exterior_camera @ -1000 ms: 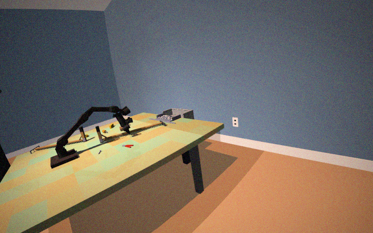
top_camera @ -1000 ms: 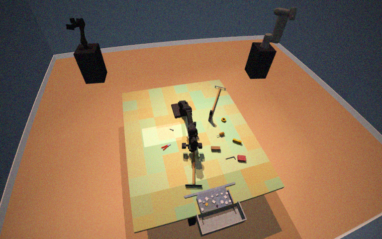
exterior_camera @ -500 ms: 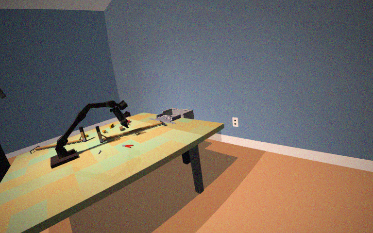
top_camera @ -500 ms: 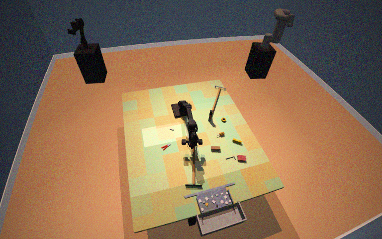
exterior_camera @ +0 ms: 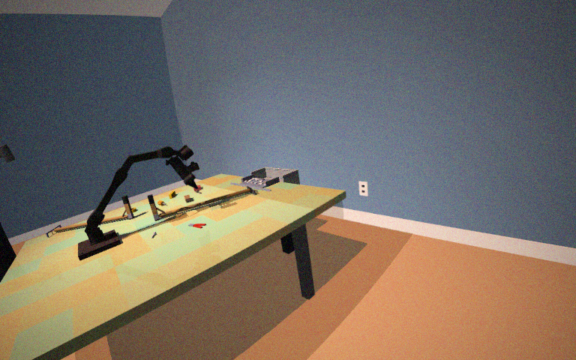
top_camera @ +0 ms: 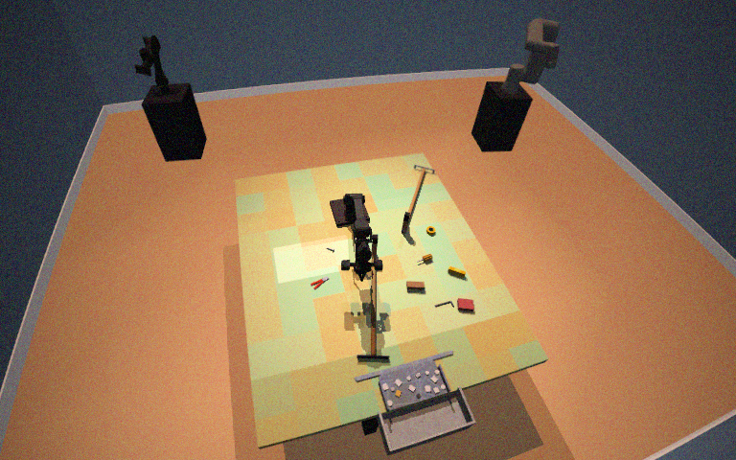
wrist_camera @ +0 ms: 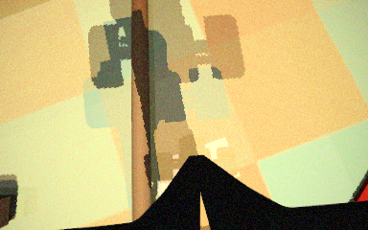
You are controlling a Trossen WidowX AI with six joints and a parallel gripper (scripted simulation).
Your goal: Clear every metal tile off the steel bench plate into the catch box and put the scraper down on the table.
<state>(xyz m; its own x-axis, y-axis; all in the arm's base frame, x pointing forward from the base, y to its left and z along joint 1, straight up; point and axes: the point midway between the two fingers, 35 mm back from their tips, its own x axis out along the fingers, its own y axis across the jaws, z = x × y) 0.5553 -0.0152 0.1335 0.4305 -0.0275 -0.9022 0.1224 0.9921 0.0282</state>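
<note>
Right now the long scraper is 3 cm ahead of my gripper tip, 6 cm to the left of it and 6 cm below it. From my gripper tip the other things lie so: orange screwdriver: 17 cm behind, 37 cm to the left, 11 cm below; hex key: 10 cm ahead, 42 cm to the left, 12 cm below; brown block: 1 cm behind, 28 cm to the left, 11 cm below.
</note>
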